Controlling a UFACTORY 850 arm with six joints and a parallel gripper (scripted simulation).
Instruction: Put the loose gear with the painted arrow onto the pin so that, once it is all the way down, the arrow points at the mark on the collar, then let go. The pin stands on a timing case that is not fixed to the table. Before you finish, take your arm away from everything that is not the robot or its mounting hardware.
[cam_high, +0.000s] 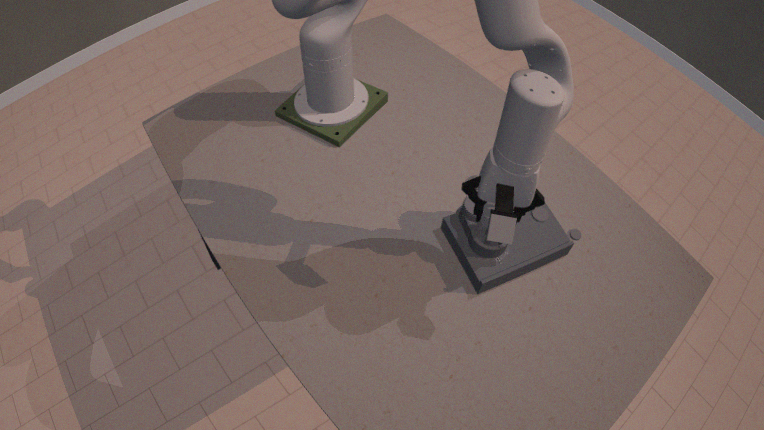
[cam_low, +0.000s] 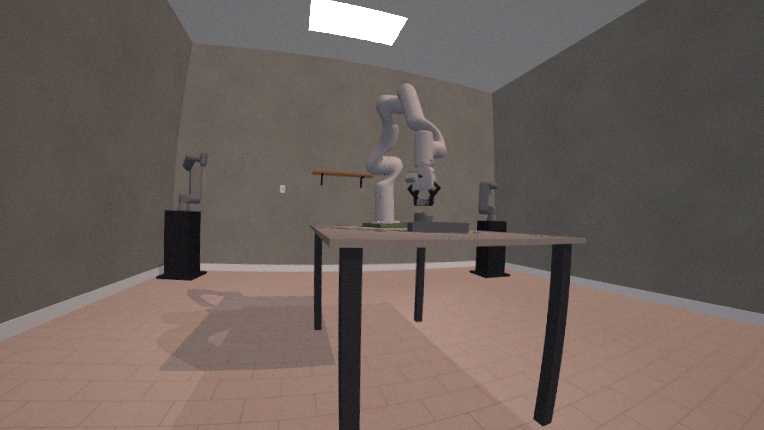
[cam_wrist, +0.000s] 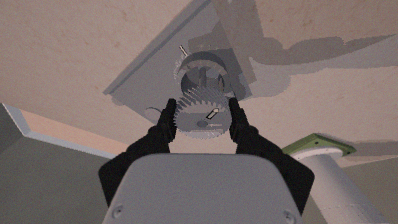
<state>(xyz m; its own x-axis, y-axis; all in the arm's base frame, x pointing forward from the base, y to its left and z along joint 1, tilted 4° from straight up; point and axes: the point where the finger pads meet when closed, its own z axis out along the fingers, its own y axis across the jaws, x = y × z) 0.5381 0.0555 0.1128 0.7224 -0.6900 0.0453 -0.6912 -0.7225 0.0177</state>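
Right now my hand is right at the grey gear. The rest, counted from my hand: plain disc: 15 cm to the left, 9 cm below, 2 cm ahead; small grey disc: 15 cm behind, 13 cm below, 11 cm to the left.
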